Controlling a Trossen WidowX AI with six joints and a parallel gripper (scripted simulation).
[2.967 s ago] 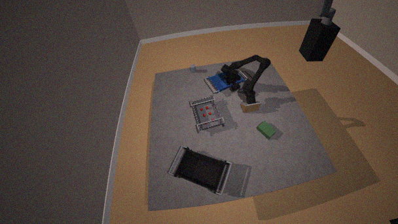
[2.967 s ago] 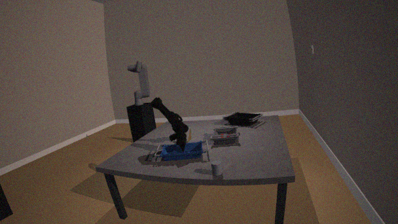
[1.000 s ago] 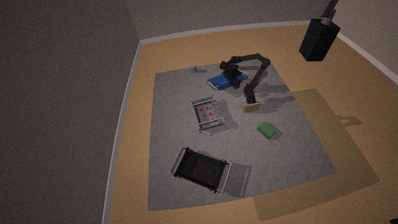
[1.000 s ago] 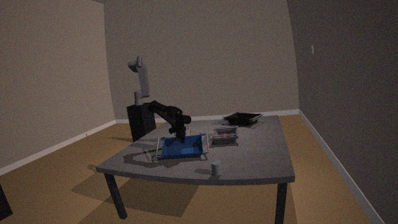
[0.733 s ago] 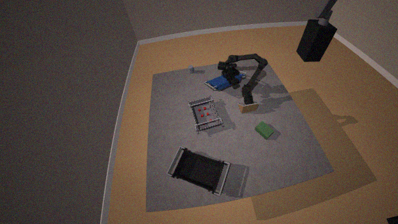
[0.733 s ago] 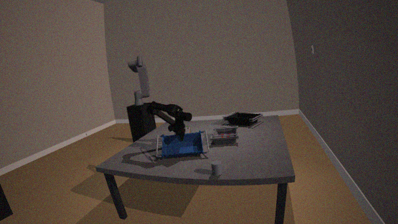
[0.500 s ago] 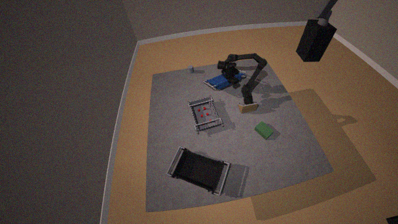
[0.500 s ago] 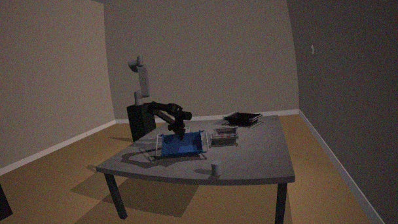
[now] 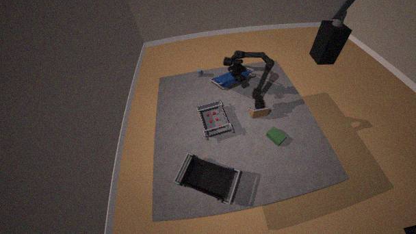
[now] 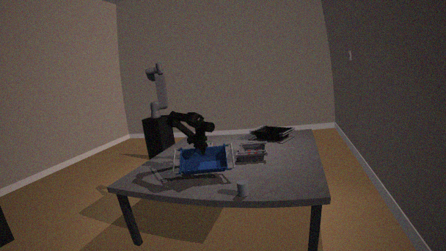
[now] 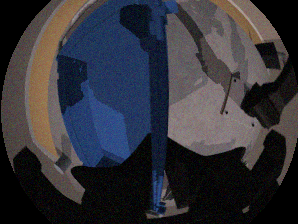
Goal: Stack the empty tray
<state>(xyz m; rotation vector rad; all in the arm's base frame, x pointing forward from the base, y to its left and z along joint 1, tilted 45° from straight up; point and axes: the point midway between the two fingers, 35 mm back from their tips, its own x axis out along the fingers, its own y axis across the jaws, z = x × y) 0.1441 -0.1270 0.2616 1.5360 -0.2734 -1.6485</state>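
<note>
The blue tray lies 40 mm ahead of my gripper tip and 80 mm to the right of it. Also, from my gripper tip: green block 240 mm behind, 500 mm to the left, 100 mm below.
</note>
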